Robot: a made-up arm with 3 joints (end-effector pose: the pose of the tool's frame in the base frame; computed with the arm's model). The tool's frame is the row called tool. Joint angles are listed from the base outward.
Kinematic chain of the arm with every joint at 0, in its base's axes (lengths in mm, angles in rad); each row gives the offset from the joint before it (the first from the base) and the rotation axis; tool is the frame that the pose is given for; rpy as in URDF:
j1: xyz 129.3 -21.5 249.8 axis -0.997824 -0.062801 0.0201
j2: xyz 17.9 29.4 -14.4 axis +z
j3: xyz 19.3 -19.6 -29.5 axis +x
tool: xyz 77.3 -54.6 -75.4 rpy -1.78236 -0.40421 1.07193
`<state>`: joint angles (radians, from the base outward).
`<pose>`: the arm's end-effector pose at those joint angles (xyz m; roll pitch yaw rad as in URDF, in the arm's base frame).
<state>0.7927 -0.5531 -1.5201</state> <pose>0.1772 -0.0885 0.3307 2.4951 0.6775 -0.6028</pose>
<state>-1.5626 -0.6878 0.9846</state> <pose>0.2222 0.1134 0.2185 0.3909 0.2150 -1.1077</pose>
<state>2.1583 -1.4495 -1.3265</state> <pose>0.0486 0.0058 0.3193 2.0961 -0.7749 -0.4298</pose>
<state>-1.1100 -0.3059 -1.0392</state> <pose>0.1981 -0.0366 0.1337 -1.4552 -0.2574 0.8316</pose>
